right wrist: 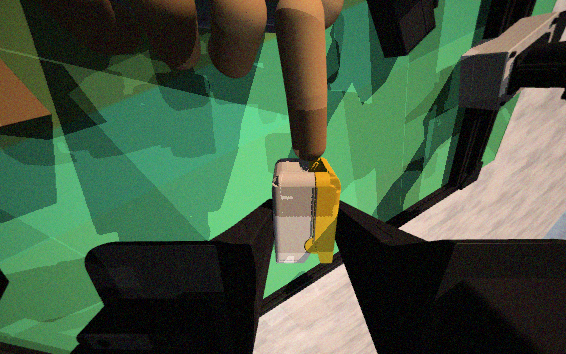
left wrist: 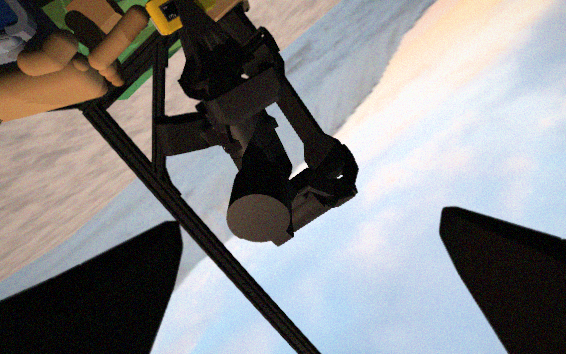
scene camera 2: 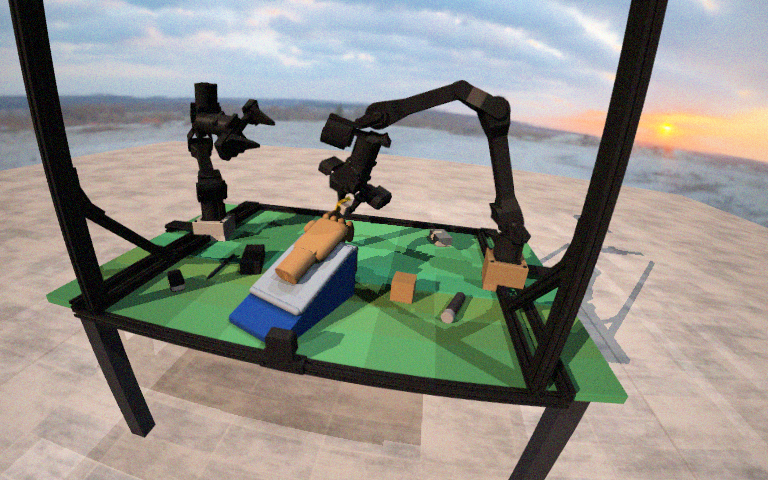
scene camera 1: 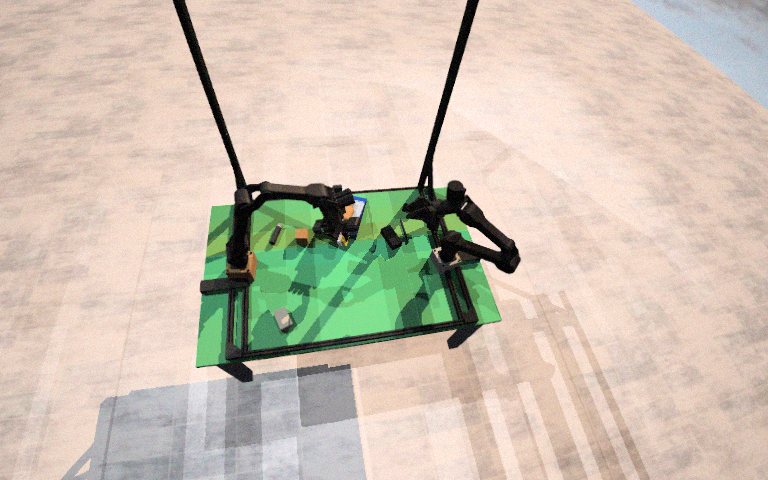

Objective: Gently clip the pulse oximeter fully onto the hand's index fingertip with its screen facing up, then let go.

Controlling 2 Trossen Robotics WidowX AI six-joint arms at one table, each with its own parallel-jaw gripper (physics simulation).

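Where they show: left gripper, fingertip midpoint: [left wrist: 311, 227] [scene camera 2: 267, 134] [scene camera 1: 404, 213]; right gripper, fingertip midpoint: [right wrist: 302, 205] [scene camera 2: 345, 208] [scene camera 1: 343, 240]; left arm's base, origin of the base link: [right wrist: 525, 65] [scene camera 2: 213, 217] [scene camera 1: 447, 255]; right arm's base, origin of the base link: [left wrist: 229, 17] [scene camera 2: 506, 257] [scene camera 1: 239, 261].
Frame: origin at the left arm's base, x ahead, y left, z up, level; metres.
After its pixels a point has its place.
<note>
The pulse oximeter, with a white half and a yellow half, [scene camera 1: 342, 240] @[x 0.433, y -0.151, z 0.123 m] [scene camera 2: 346, 202] @[x 0.425, y -0.178, z 0.118 m] [left wrist: 163, 18] @[x 0.401, y -0.178, z 0.110 m] [right wrist: 295, 205] @[x 0.425, y -0.186, z 0.115 m] is held at the hand's index fingertip. My right gripper [scene camera 2: 346, 207] @[x 0.422, y -0.166, z 0.098 m] [right wrist: 302, 205] @[x 0.422, y -0.166, z 0.098 m] is shut on its two sides. In the right wrist view, the index finger [right wrist: 305, 80] [left wrist: 120, 37] reaches the clip's open end; most of the clip lies beyond the tip, and depth inside is unclear. The small dark screen on the yellow half faces the left wrist camera. The hand [scene camera 2: 322, 240] @[x 0.381, y -0.338, z 0.082 m] rests on a sloped support. My left gripper [scene camera 2: 266, 134] @[x 0.212, y -0.100, z 0.270 m] is open, empty and well apart from the hand.
The blue wedge [scene camera 2: 328, 300] @[x 0.398, y -0.401, z -0.024 m] carries a pale pad [scene camera 2: 274, 288] @[x 0.292, y -0.408, z 0.005 m]. An orange cube [scene camera 1: 301, 236] @[x 0.569, y -0.309, z -0.009 m] [scene camera 2: 403, 287] @[x 0.559, y -0.349, z -0.019 m] and dark cylinder [scene camera 1: 275, 233] @[x 0.672, y -0.379, z -0.034 m] [scene camera 2: 453, 307] @[x 0.661, y -0.405, z -0.033 m] lie beside it. A black box [scene camera 1: 390, 236] @[x 0.190, y -0.189, z -0.025 m] [scene camera 2: 252, 259] @[x 0.193, y -0.229, z -0.025 m] lies opposite. A grey box [scene camera 1: 282, 319] @[x 0.738, y 0.023, z -0.028 m] [scene camera 2: 441, 237] @[x 0.729, y -0.020, z -0.029 m] lies farther off.
</note>
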